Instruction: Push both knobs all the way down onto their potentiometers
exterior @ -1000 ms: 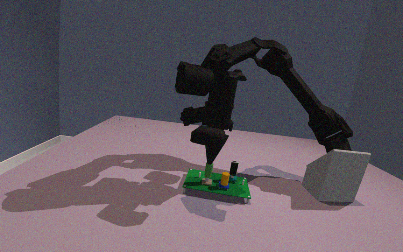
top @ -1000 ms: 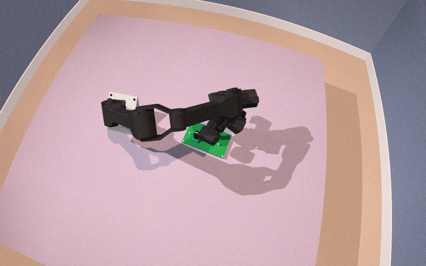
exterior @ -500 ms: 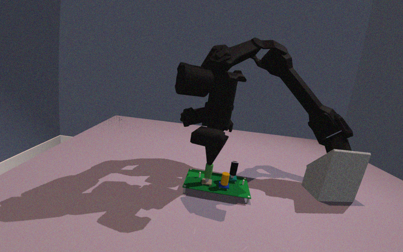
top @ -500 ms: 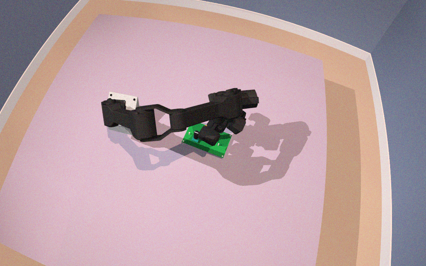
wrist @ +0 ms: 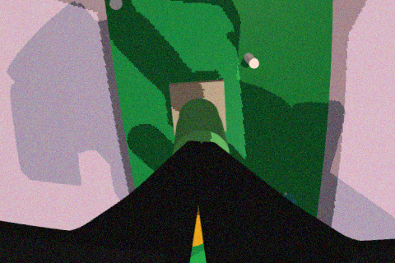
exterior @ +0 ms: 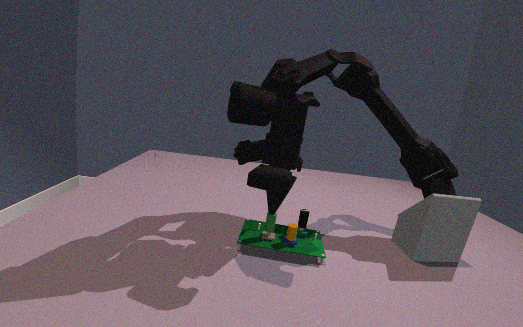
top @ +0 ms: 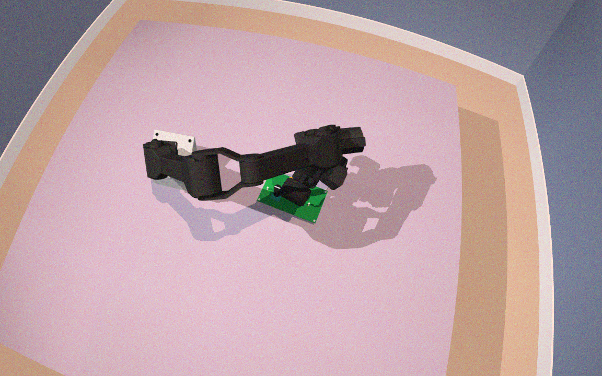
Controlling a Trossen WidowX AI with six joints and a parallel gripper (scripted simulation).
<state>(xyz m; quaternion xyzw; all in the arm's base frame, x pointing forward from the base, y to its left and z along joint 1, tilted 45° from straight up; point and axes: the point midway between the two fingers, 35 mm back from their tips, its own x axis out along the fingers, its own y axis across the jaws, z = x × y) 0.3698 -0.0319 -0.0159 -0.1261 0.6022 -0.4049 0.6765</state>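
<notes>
Now: gripper tip 20 mm above the green knob. Also, from my gripper tip: black knob (70 mm behind, 20 mm to the right, 10 mm below).
</notes>
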